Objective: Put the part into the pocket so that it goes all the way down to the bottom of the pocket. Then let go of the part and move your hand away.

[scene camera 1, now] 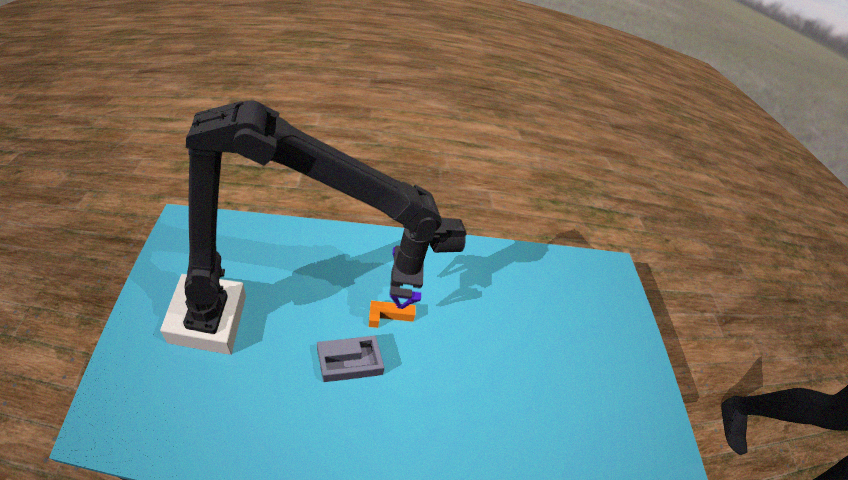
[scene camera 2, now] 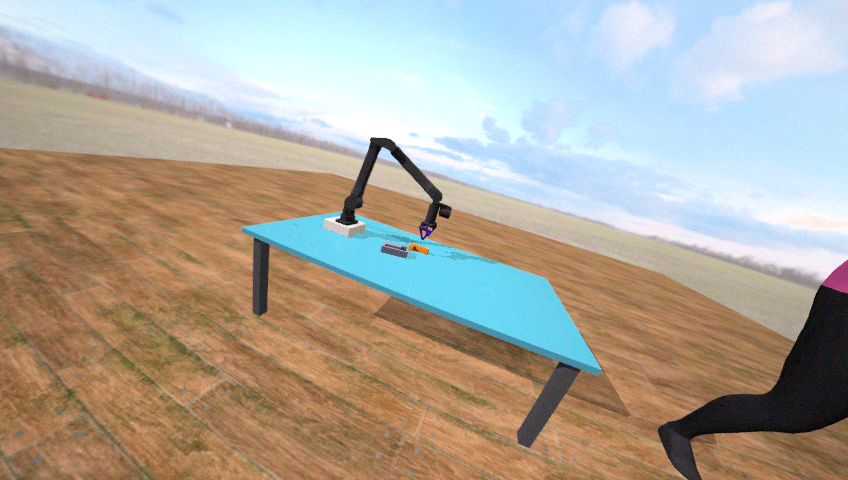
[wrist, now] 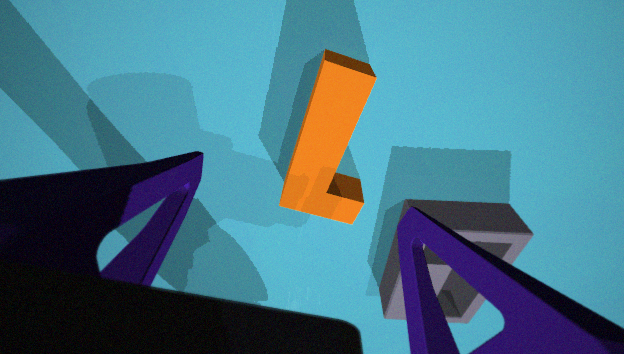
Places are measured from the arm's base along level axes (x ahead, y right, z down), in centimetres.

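Pixels of known places: gripper, fingertip midpoint: [scene camera 1: 401, 291] [scene camera 2: 424, 238] [wrist: 309, 192]; arm's base at its link origin: [scene camera 1: 206, 311] [scene camera 2: 346, 222].
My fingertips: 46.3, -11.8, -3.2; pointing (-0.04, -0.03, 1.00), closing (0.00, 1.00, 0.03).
Ahead of a thing's pixels: the offset from my fingertips to its top centre, as dx, dy, dz. Level surfaces: height alone.
The part, an orange L-shaped block @[-1.2, +2.2, +5.8] [scene camera 1: 389, 309] [scene camera 2: 419, 249] [wrist: 330, 120], lies flat on the table. A grey block @[-10.4, +16.0, +5.2] [scene camera 1: 336, 346] [scene camera 2: 394, 252] [wrist: 470, 213] with the L-shaped pocket in its top stands a little apart from it, nearer the front in scene camera 1. The pocket is empty in that view; my right finger hides some of it in the wrist view. My gripper [scene camera 1: 405, 302] [scene camera 2: 424, 233] [wrist: 309, 192] is open with nothing between its purple fingers. It points down a little above the part. In the wrist view the part's short-leg end shows between the fingertips and the long leg reaches away past them.
The arm's white base block [scene camera 1: 172, 324] [scene camera 2: 344, 227] stands at the left of the blue table @[dz +8.8] [scene camera 1: 505, 380] [scene camera 2: 476, 297]. A person's dark-clothed leg [scene camera 1: 791, 407] [scene camera 2: 743, 410] shows beyond the table's right end. Shadows of the arm cross the table.
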